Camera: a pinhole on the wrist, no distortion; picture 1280 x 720 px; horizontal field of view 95.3 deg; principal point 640.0 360.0 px. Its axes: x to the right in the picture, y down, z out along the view. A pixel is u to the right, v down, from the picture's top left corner.
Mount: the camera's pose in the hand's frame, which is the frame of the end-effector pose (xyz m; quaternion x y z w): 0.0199 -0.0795 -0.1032 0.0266 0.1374 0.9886 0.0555
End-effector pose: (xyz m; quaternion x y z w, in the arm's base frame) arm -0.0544 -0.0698 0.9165 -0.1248 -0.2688 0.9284 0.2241
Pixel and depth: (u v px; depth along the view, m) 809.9 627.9 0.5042
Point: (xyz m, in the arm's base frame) -0.0611 -0.2132 1.3828
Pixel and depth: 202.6 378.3 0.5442
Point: -0.5989 -0.0308 1.2011
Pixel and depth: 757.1 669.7 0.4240
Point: -0.0737 -0.1329 1.3222
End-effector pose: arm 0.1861 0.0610 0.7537 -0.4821 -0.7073 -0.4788 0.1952
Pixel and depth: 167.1 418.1 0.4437
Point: 0.0223 0.5353 0.8790
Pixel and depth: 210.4 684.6 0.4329
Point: -0.1028 0.5297 0.7216
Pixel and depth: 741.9 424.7 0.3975
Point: 0.2469 0.3013 0.5943
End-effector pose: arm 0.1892 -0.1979 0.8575 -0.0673 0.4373 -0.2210 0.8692
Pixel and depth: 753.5 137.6 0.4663
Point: 0.4888 -0.0095 0.9843
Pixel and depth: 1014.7 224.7 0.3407
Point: 0.3061 -0.0393 1.0718
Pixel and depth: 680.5 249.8 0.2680
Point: 0.3276 -0.1812 0.9119
